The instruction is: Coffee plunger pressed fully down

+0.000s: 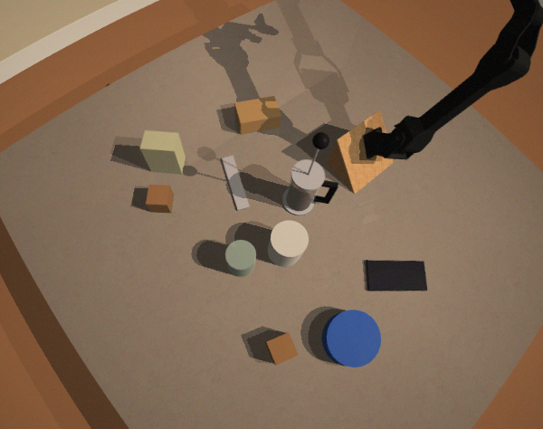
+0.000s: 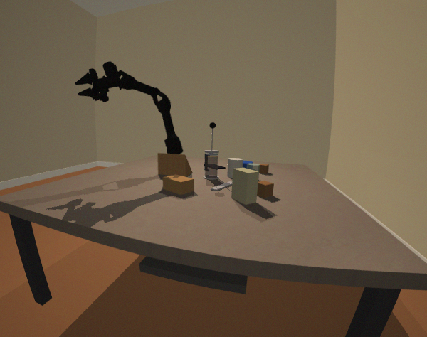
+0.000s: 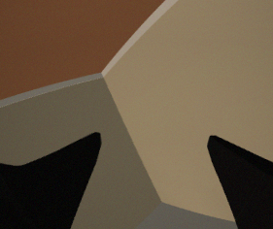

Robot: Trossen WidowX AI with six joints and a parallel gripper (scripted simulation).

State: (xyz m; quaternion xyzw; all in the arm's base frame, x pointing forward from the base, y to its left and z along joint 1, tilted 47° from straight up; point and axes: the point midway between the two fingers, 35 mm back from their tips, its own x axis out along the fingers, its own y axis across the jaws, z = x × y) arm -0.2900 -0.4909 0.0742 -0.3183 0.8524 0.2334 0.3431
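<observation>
My gripper tip is now 57 cm short of the coffee press, 33 cm to the right of it and 30 cm above it. The rest, counted from my gripper tip: grey bar 69 cm ahead, 19 cm to the left, 43 cm below; orange box 53 cm ahead, 6 cm to the left, 41 cm below; white cylinder 68 cm ahead, 41 cm to the left, 39 cm below.
</observation>
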